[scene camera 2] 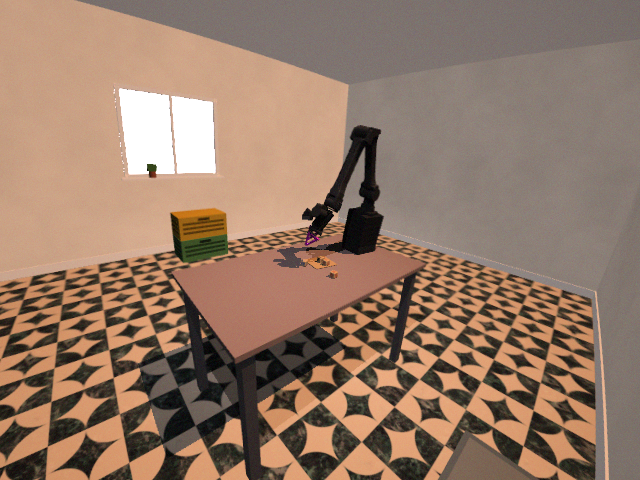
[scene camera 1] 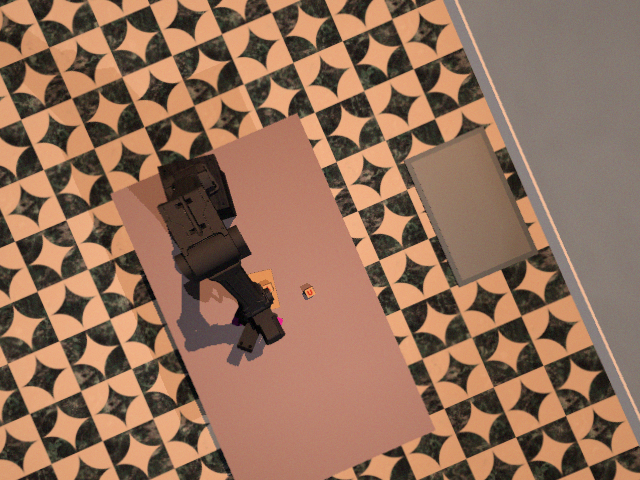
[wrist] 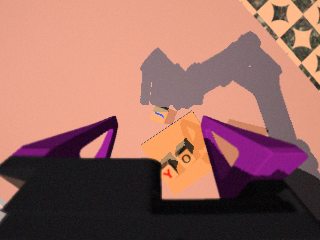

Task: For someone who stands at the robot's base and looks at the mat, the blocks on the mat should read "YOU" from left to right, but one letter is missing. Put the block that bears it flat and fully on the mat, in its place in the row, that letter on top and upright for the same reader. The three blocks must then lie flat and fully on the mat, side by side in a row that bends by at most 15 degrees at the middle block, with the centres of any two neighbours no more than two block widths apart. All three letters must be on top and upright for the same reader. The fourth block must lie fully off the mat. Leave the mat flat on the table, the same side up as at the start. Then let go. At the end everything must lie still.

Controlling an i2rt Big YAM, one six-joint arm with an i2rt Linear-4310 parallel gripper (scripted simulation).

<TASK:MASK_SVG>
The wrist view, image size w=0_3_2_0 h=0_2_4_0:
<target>my gripper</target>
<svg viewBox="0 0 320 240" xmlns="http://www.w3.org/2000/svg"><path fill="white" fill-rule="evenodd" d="M0 164L0 177L18 188L18 191L0 210L6 213L0 221L0 240L320 240L320 222L283 180L305 162L308 155L295 144L229 125L208 116L202 117L201 130L220 198L162 199L162 165L158 160L153 158L111 158L118 131L116 116L23 145ZM107 132L95 157L81 158L80 152L82 148ZM211 131L238 149L239 156L232 166L230 166L219 149Z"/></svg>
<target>mat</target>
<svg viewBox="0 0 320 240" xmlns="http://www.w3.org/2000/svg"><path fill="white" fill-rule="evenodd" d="M192 111L141 145L149 158L158 160L161 165L169 159L177 168L179 175L169 184L166 183L174 195L212 171L202 135L201 124ZM183 145L196 158L187 168L184 168L175 157L175 152Z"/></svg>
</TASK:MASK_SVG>
